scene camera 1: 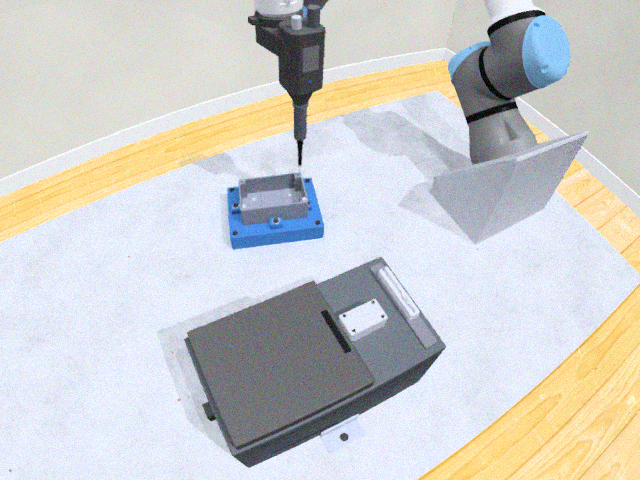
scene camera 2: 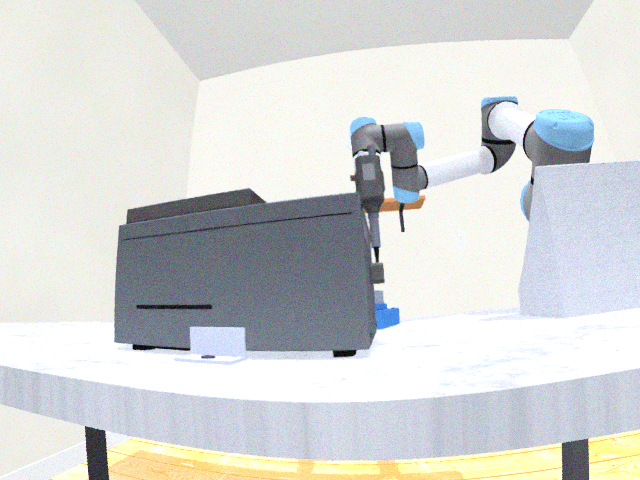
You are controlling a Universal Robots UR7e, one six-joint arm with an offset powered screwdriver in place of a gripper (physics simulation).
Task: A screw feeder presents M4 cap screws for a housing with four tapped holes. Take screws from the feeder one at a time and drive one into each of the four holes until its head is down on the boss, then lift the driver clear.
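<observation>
My screwdriver (scene camera 1: 299, 164) (scene camera 2: 377, 260) points straight down, its dark bit a little above the back right corner of the grey housing (scene camera 1: 273, 212) (scene camera 2: 379, 297). A faint pale spot shows under the bit in scene camera 1; it is too small to tell whether it is a screw. The open-topped housing sits in the blue fixture (scene camera 1: 279, 238) (scene camera 2: 388, 317). Whether its corner holes hold screws is not clear. The dark grey screw feeder (scene camera 1: 279, 361) (scene camera 2: 242, 279) stands in front, with a pale screw rail (scene camera 1: 398, 291) on its right end.
A white block with four dark holes (scene camera 1: 362, 317) sits on the feeder's top. A small clear bracket (scene camera 1: 351, 432) (scene camera 2: 217, 341) stands at its front side. A grey angled panel (scene camera 1: 511, 191) (scene camera 2: 584, 237) stands at the right, before the arm's base.
</observation>
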